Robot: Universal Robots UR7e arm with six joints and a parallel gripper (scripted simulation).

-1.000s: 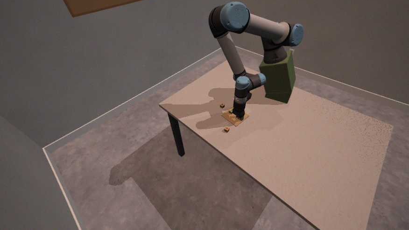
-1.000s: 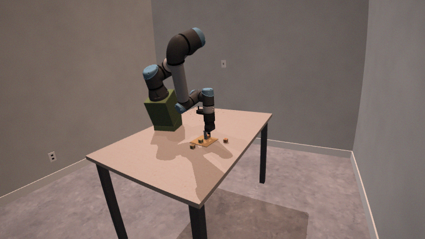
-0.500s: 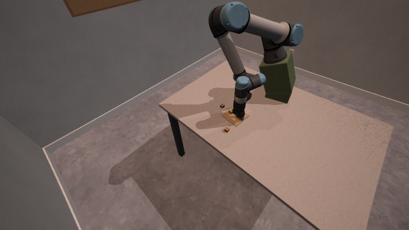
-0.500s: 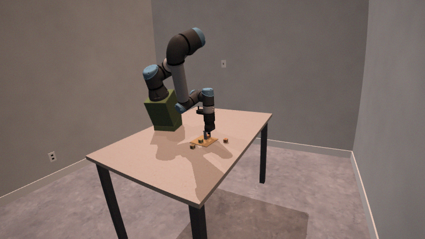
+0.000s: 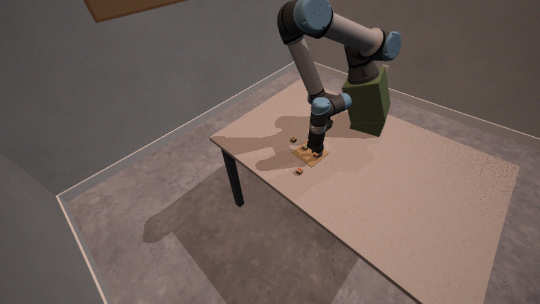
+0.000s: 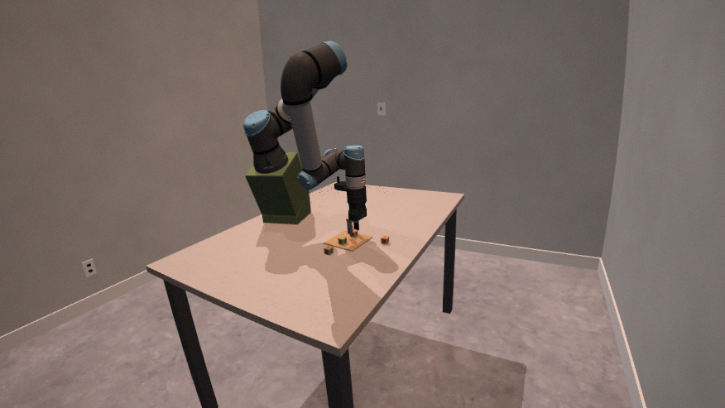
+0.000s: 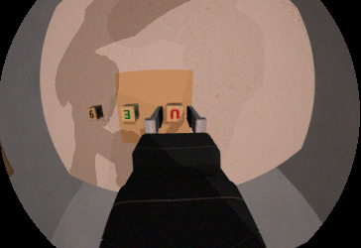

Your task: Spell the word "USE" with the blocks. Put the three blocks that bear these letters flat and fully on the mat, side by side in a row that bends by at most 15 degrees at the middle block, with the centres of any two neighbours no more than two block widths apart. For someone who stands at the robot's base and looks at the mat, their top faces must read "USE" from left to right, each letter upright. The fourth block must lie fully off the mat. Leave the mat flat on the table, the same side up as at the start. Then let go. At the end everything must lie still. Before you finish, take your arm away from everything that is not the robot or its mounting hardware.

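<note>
Right now my hand is 4 cm to the left of the mat and 4 cm above it.
</note>
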